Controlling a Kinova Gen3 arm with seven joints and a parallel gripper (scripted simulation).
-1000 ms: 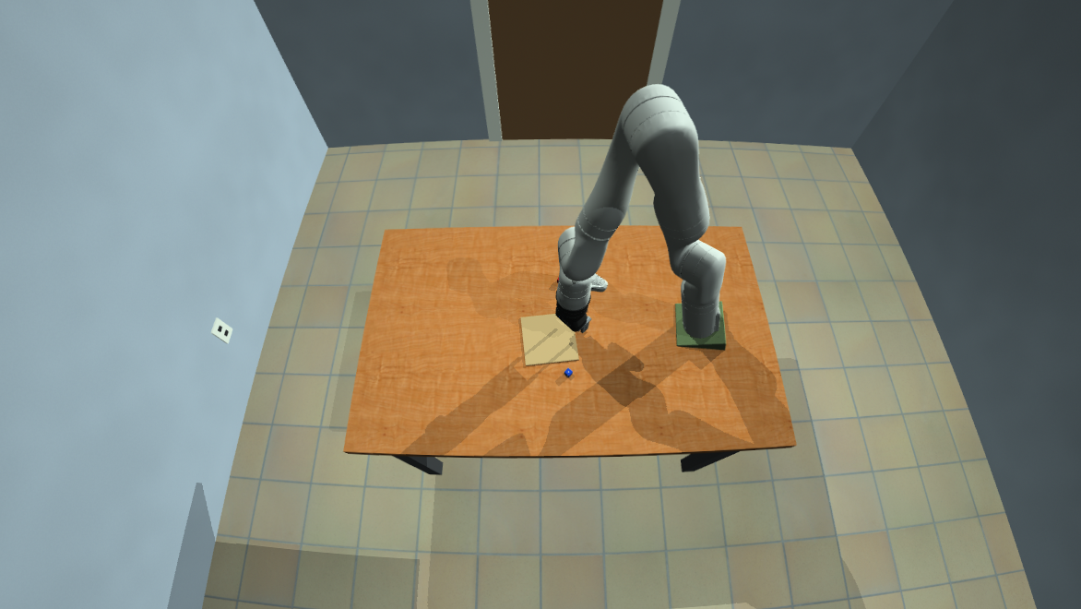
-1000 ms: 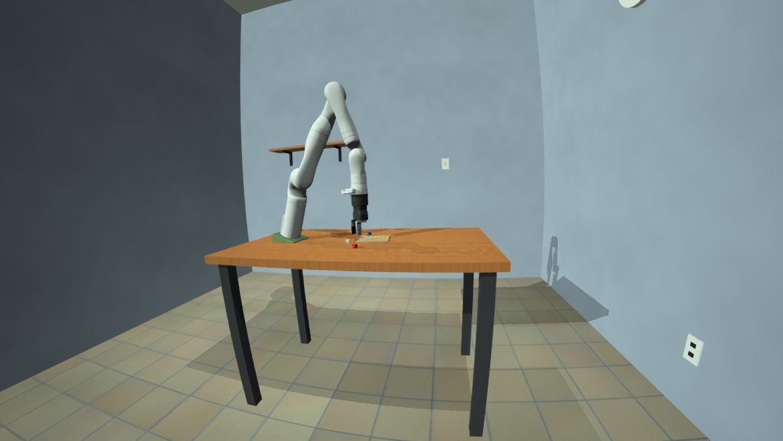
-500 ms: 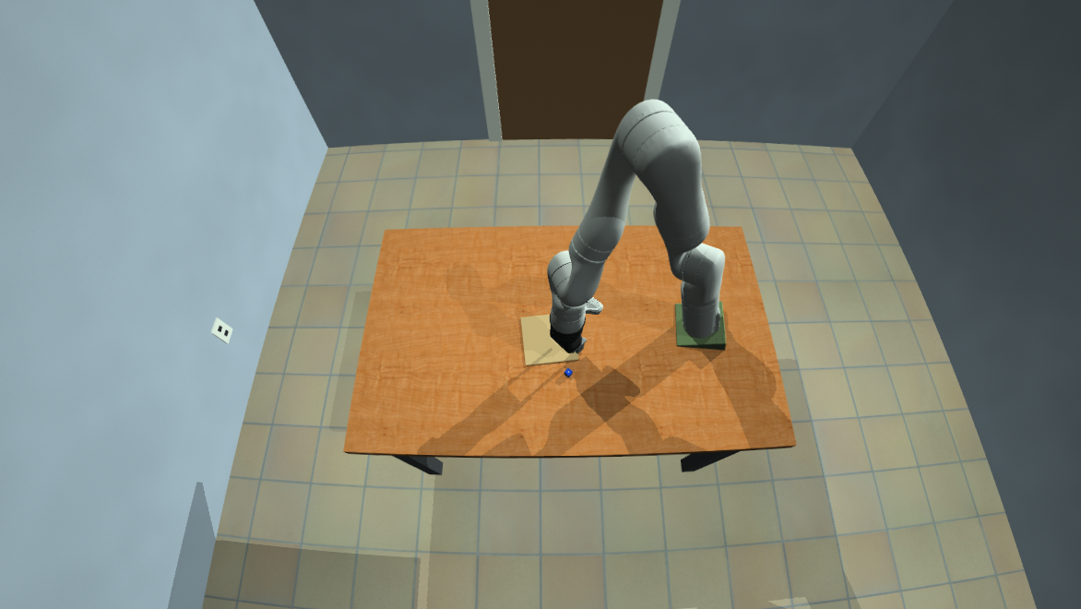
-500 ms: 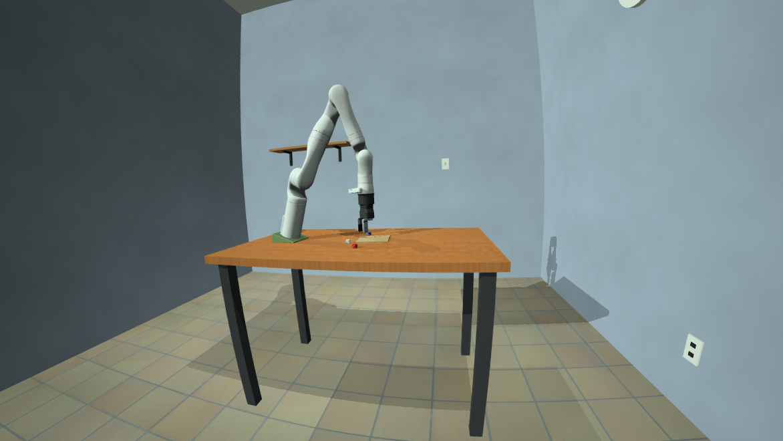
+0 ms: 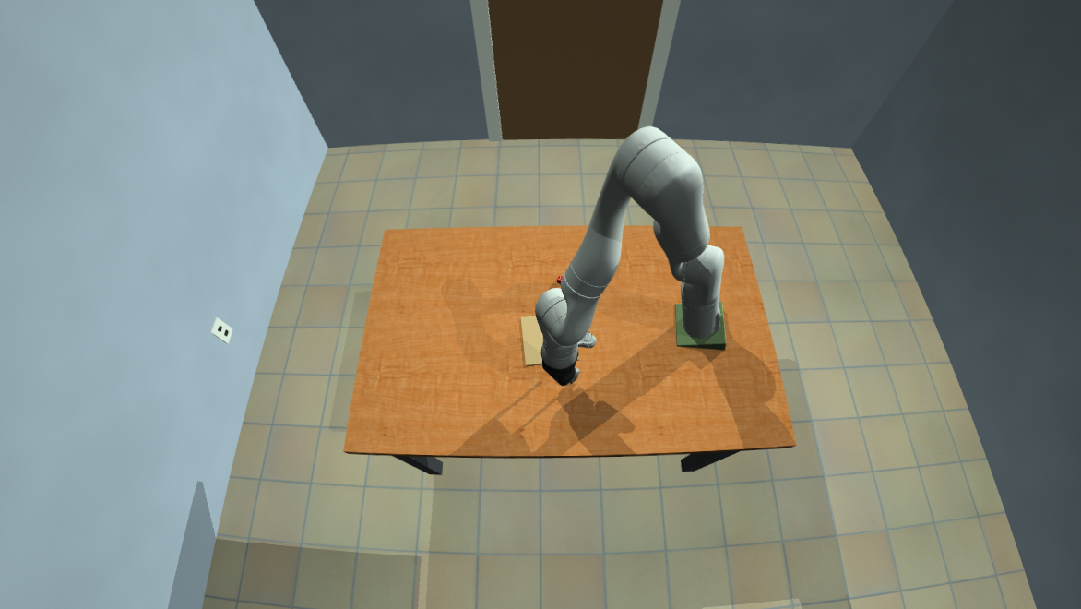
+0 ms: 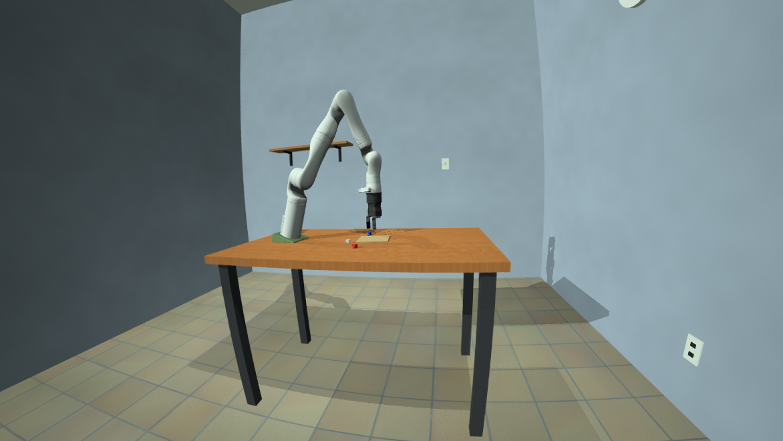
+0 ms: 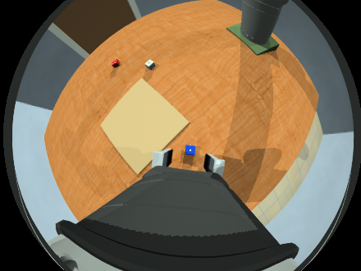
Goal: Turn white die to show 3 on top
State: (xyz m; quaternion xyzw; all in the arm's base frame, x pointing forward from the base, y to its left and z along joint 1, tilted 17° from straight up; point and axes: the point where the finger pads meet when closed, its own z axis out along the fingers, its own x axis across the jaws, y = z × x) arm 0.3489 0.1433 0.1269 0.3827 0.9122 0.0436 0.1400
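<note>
My hand is 1 cm past the blue die, 1 cm to the left of it and 4 cm above it. Also, from my hand: red die (28 cm to the right, 4 cm below); then tan mat (4 cm ahead, 11 cm to the right, 5 cm below); then white die (5 cm behind, 20 cm to the right, 4 cm below).
</note>
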